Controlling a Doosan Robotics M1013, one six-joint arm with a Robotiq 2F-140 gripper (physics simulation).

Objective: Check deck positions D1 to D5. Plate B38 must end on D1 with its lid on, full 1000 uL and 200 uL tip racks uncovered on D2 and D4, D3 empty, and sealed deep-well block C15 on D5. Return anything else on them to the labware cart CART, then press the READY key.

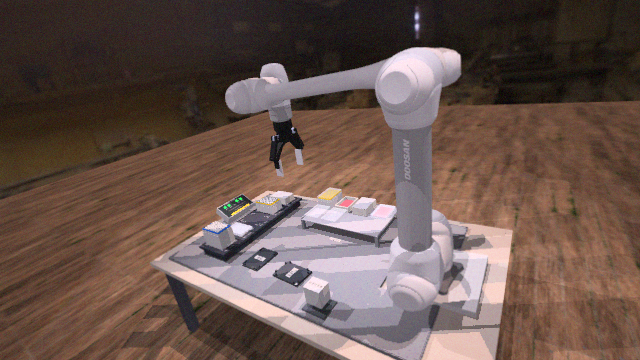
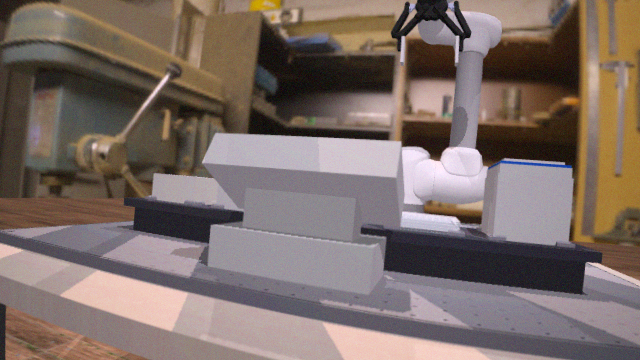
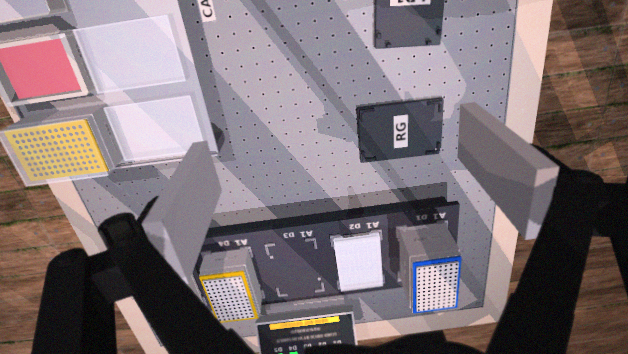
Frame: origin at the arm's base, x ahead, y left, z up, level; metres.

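Where they show: gripper, between the fingertips: [image 1: 290,170] [image 2: 428,64] [image 3: 335,149].
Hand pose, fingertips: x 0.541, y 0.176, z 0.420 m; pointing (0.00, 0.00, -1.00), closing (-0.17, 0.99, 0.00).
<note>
Things, the pixels of their top centre, and the offset from my fingertips. "spot": a spot on its surface instead.
- blue-rimmed tip rack, centre of its top: [image 2: 524,163] [image 3: 437,288] [image 1: 216,226] dx +0.391, dy +0.223, dz -0.281 m
- low white plate, centre of its top: [image 2: 426,216] [image 3: 359,265] [image 1: 238,227] dx +0.412, dy +0.100, dz -0.362 m
- yellow-rimmed tip rack, centre of its top: [image 3: 229,300] [image 1: 267,199] dx +0.453, dy -0.144, dz -0.314 m
- cart, centre of its top: [image 3: 74,20] [image 1: 349,212] dx -0.020, dy -0.322, dz -0.362 m
- covered yellow tip rack, centre of its top: [image 3: 52,154] [image 1: 329,192] dx +0.150, dy -0.365, dz -0.298 m
- red-topped plate, centre of its top: [image 3: 34,71] [image 1: 346,201] dx +0.044, dy -0.381, dz -0.337 m
- pink-topped plate, centre of its top: [image 1: 383,210] dx -0.170, dy -0.414, dz -0.352 m
- RG pad, centre of its top: [image 3: 401,133] [image 1: 259,257] dx +0.159, dy +0.158, dz -0.414 m
- dark pad, a spot on its surface: [image 3: 410,25] spot: dx -0.015, dy +0.148, dz -0.418 m
- white box, centre of its top: [image 1: 315,284] dx -0.281, dy +0.208, dz -0.324 m
- display, a spot on its surface: [image 2: 300,155] spot: dx +0.623, dy +0.017, dz -0.306 m
My gripper [image 1: 290,169] [image 2: 429,63] [image 3: 335,149] is open and empty, high above the table. On the dark deck [image 1: 256,218] [image 2: 480,260] [image 3: 295,265], a blue-rimmed tip rack [image 1: 218,235] [image 2: 530,202] [image 3: 436,285] stands uncovered on D1. A low white plate [image 1: 241,229] [image 2: 430,221] [image 3: 358,262] lies on D2. D3 is empty. A yellow-rimmed tip rack [image 1: 268,203] [image 3: 229,297] stands uncovered on D4. A white block [image 1: 282,196] [image 2: 182,188] sits at the D5 end; its label is unreadable. The cart [image 1: 350,226] bears a covered yellow tip rack [image 1: 330,196] [image 3: 57,150]. I cannot pick out the READY key.
A red-topped plate [image 1: 346,202] [image 3: 42,67], a white block [image 1: 364,206] and a pink-topped plate [image 1: 384,211] stand on the cart. The RG pad [image 1: 260,258] [image 3: 400,131], another dark pad [image 1: 292,273] [image 3: 410,25] and a white box [image 1: 316,292] are nearby. A display [image 1: 235,207] [image 2: 300,155] [image 3: 307,332] stands behind the deck.
</note>
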